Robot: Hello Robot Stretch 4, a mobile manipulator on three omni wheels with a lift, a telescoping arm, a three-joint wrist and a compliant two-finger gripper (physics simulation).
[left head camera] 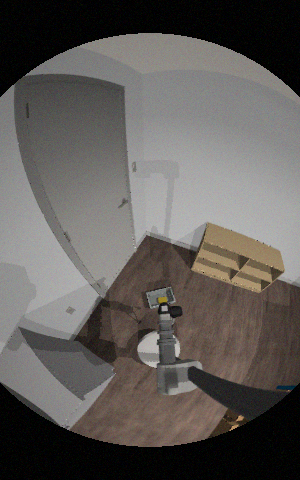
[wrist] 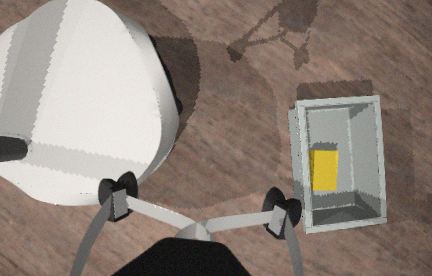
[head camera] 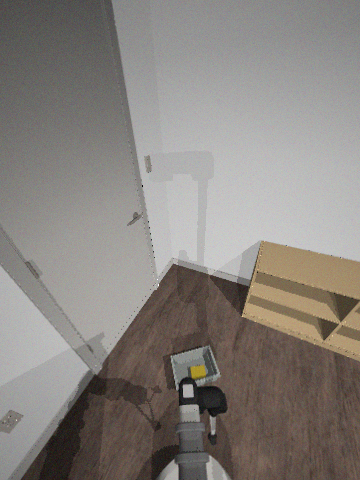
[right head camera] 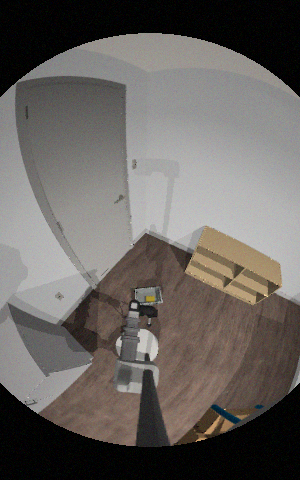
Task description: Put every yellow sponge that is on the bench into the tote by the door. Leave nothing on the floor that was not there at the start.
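A pale grey tote stands on the floor near the door. One yellow sponge lies inside it, by the wall nearer my base. My gripper is open, its two fingertips wide apart with no object between them. It hangs above the floor between my base and the tote, with one fingertip beside the tote's near edge in the wrist view. The bench cannot be made out for certain.
My white round base is beside the tote. A wooden shelf unit stands by the wall at the right. A grey block is at the left. A wooden object with blue parts shows at the lower right.
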